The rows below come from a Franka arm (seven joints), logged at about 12 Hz.
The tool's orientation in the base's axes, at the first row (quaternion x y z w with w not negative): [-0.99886 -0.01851 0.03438 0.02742]
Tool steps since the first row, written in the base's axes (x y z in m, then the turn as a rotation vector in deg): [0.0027 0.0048 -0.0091 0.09 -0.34 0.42]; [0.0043 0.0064 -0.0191 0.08 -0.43 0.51]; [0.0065 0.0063 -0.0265 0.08 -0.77 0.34]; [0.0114 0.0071 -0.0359 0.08 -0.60 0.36]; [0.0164 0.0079 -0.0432 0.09 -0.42 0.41]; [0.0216 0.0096 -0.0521 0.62 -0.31 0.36]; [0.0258 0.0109 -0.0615 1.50 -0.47 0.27]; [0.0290 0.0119 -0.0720 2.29 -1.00 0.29]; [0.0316 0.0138 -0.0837 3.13 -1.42 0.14]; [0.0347 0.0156 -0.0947 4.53 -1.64 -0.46]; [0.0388 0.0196 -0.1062 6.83 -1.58 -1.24]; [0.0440 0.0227 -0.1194 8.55 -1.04 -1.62]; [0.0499 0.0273 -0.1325 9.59 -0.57 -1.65]
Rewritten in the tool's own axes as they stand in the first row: [0.0035 -0.0042 0.0091 0.05 0.32 -0.44]; [0.0058 -0.0052 0.0191 0.03 0.40 -0.54]; [0.0085 -0.0046 0.0263 0.03 0.75 -0.39]; [0.0141 -0.0047 0.0353 0.03 0.58 -0.40]; [0.0196 -0.0049 0.0423 0.05 0.40 -0.44]; [0.0254 -0.0059 0.0509 0.58 0.31 -0.42]; [0.0303 -0.0065 0.0600 1.46 0.51 -0.40]; [0.0342 -0.0068 0.0703 2.22 1.06 -0.50]; [0.0377 -0.0080 0.0819 3.06 1.52 -0.43]; [0.0416 -0.0090 0.0927 4.48 1.82 0.05]; [0.0466 -0.0122 0.1041 6.83 1.89 0.67]; [0.0528 -0.0144 0.1171 8.59 1.43 0.96]; [0.0598 -0.0181 0.1300 9.65 1.00 0.94]
